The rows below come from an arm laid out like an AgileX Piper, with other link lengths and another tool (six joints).
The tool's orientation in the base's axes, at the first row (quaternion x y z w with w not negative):
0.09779 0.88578 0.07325 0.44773
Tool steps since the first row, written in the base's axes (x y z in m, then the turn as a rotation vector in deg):
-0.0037 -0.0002 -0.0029 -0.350 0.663 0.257
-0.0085 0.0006 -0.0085 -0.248 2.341 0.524
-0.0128 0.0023 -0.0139 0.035 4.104 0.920
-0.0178 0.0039 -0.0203 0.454 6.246 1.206
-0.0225 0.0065 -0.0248 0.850 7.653 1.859
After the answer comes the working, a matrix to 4 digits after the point.
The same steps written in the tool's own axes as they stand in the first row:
0.0044 -0.0012 -0.0013 0.161 0.661 -0.406
0.0117 -0.0022 -0.0018 0.295 2.358 -0.410
0.0188 -0.0022 -0.0021 0.243 4.185 -0.340
0.0271 -0.0025 -0.0023 0.289 6.370 -0.079
0.0339 -0.0015 -0.0033 -0.113 7.920 -0.084

The tool's axes in the first row as the columns of a matrix, in the base's axes (rounded; the answer above uses it unrounded):
-0.5799 0.1076 0.8075
0.2388 0.9701 0.0422
-0.7789 0.2173 -0.5883

